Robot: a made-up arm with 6 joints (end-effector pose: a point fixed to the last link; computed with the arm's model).
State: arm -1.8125 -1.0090 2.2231 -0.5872 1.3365 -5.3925
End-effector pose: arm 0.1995 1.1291 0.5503 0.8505 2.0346 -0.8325
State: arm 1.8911 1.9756 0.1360 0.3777 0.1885 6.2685
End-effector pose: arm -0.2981 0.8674 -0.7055 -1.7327 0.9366 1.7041
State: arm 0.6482 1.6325 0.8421 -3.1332 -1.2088 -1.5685
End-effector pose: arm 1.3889 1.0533 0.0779 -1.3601 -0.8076 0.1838
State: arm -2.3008 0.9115 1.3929 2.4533 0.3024 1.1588
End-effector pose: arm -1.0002 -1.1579 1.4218 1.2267 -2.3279 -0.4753
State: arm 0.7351 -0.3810 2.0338 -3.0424 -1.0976 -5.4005
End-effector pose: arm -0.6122 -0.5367 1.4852 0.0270 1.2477 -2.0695
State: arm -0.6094 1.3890 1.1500 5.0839 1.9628 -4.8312
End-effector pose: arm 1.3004 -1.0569 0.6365 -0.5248 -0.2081 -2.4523
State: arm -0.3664 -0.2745 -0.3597 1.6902 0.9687 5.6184
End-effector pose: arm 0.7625 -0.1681 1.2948 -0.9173 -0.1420 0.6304
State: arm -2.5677 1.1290 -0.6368 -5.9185 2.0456 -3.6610
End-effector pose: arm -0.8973 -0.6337 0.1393 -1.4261 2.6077 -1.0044
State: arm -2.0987 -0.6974 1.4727 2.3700 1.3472 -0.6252
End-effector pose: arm 0.4542 0.5873 1.6241 2.4009 -1.4321 0.8447
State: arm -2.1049 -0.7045 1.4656 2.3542 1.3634 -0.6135
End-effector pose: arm 0.4616 0.5871 1.6179 2.4075 -1.4434 0.8109
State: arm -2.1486 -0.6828 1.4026 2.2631 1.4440 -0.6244
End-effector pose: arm 0.4621 0.5102 1.6506 2.5396 -1.5648 0.7110
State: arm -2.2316 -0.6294 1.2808 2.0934 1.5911 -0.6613
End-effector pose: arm 0.4347 0.3588 1.7108 -2.4270 1.5506 -0.4703
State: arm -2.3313 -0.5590 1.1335 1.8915 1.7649 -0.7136
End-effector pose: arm 0.3631 0.1898 1.7651 -2.1365 1.3832 -0.2417
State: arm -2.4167 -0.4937 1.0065 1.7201 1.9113 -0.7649
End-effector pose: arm 0.2698 0.0622 1.7966 -1.9033 1.2032 -0.1156
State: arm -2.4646 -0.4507 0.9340 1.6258 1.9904 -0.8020
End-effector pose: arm 0.2001 -0.0053 1.8100 -1.7749 1.0880 -0.0748
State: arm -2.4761 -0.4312 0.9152 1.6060 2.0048 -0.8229
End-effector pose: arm 0.1715 -0.0291 1.8160 -1.7280 1.0525 -0.0825
